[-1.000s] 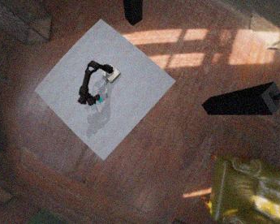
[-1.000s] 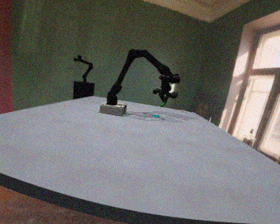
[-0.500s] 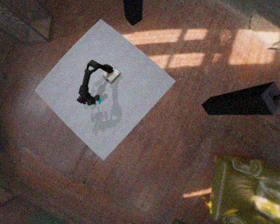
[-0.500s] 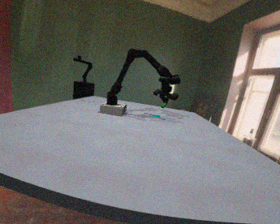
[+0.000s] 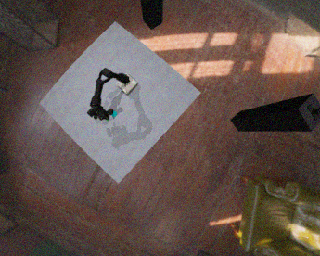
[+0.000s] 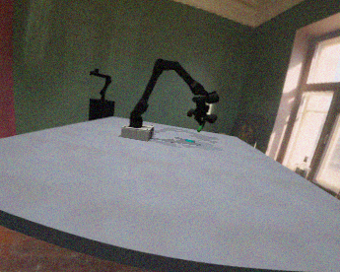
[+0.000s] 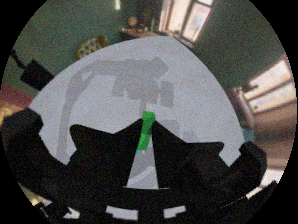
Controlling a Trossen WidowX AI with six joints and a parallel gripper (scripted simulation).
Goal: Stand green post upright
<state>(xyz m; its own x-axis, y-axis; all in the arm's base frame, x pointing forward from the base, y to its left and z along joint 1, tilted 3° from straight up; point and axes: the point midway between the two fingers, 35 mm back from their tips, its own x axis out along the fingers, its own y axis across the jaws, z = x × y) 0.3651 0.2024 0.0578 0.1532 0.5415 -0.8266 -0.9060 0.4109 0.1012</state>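
My gripper tip is now 60 mm past the cyan circle, 40 mm to the left of it and 110 mm above it. The rest, counted from my gripper tip: green post 10 mm behind, 10 mm to the right, 10 mm below.
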